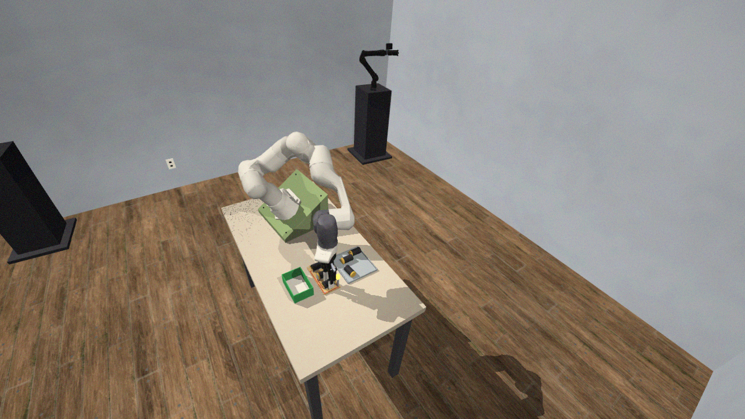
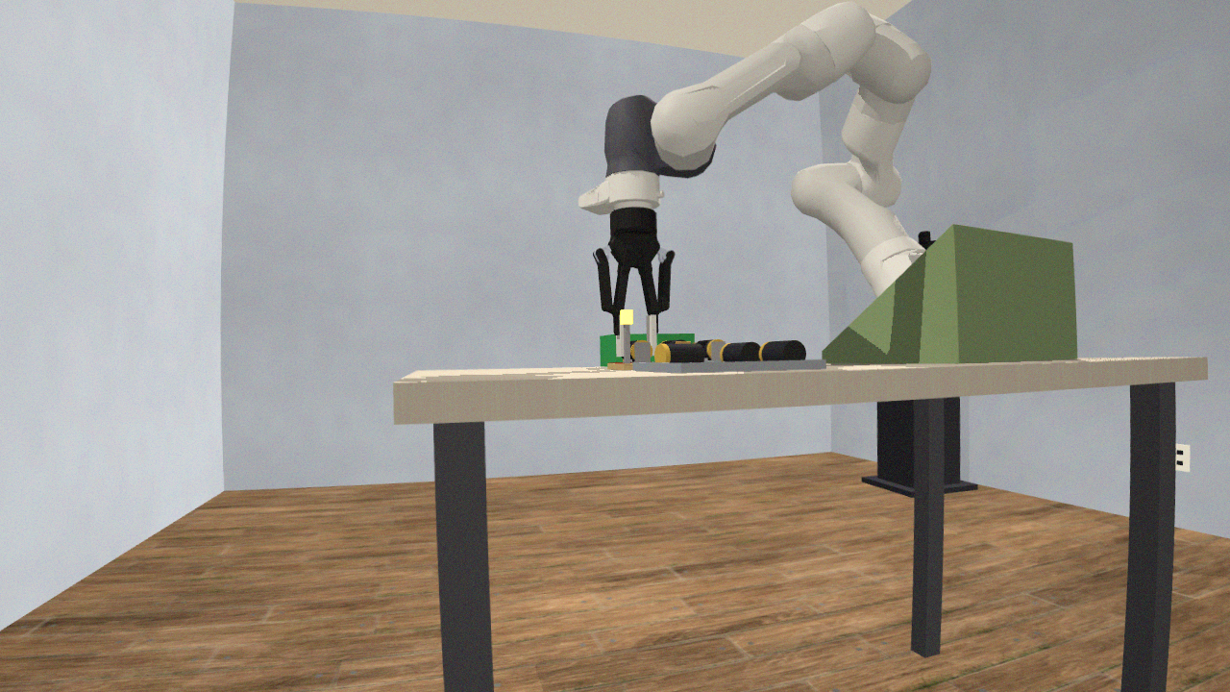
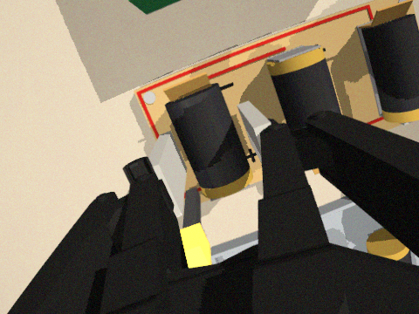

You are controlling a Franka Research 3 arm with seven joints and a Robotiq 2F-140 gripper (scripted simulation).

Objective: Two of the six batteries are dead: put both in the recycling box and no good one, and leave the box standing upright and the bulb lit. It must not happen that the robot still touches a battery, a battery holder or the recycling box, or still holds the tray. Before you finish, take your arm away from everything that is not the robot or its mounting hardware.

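Right now the bulb post is 2 cm ahead of my hand, 4 cm to the left of it and 1 cm below it. Also, from my hand: battery holder 6 cm behind, 1 cm to the right, 4 cm below; then green recycling box 5 cm behind, 14 cm to the right, 4 cm below; then grey tray 8 cm behind, 17 cm to the left, 5 cm below.
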